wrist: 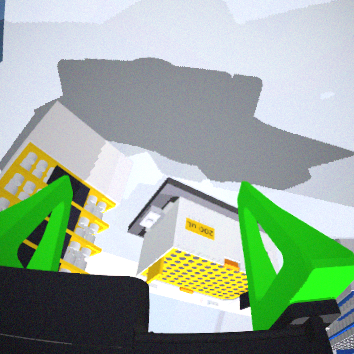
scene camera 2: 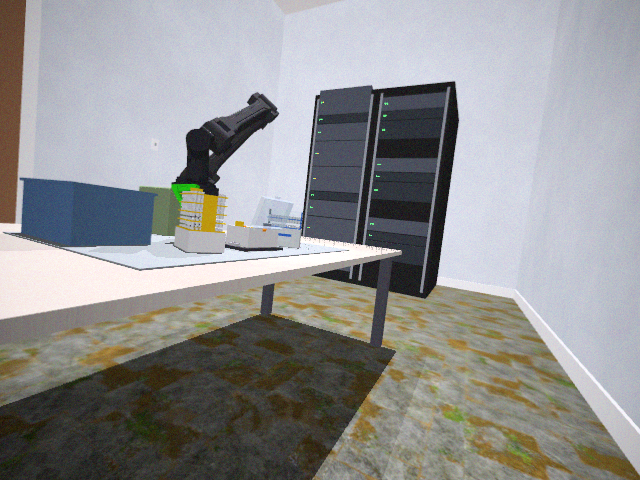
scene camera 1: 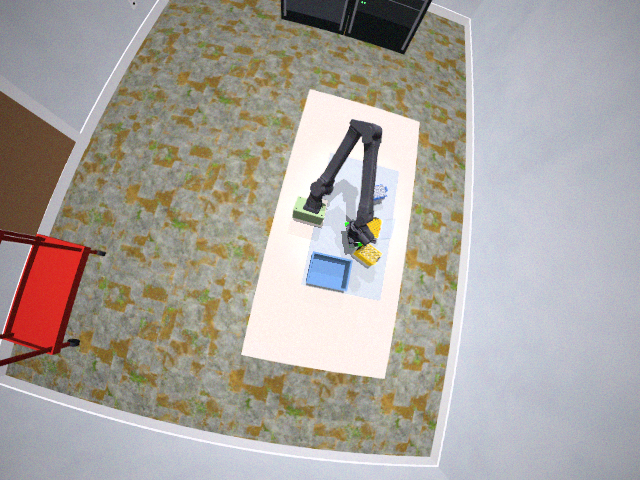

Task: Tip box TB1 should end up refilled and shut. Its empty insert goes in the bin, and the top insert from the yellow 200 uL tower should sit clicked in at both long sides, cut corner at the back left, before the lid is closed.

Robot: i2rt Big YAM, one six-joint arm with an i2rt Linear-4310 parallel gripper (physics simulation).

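Tip box TB1 [scene camera 1: 374, 227] [scene camera 2: 253, 238] [wrist: 162, 235], white with a "200 uL" label, stands in a dark holder [wrist: 200, 194]. Its yellow insert [wrist: 195, 275] has empty holes. Its clear lid [wrist: 175, 312] is open on the side far from the label. The yellow 200 uL tower [scene camera 1: 368, 255] [scene camera 2: 208, 214] [wrist: 75, 135] stands beside it on a white base, with stacked inserts holding tips; my left finger hides part of it in the wrist view. The blue bin [scene camera 1: 325, 286] [scene camera 2: 108, 217] is open-topped. My gripper [scene camera 1: 353, 234] [wrist: 154, 186] is open and empty, above and beside tower and box; the tower partly hides it in scene camera 2.
A blue tip rack [scene camera 1: 379, 192] [wrist: 346, 327] stands past TB1 from the tower. The arm's base rests at a green block [scene camera 1: 308, 212] [scene camera 2: 159, 206] near the long table edge. A light mat [scene camera 1: 367, 290] lies under the bin, tower and box on the table [scene camera 1: 315, 330].
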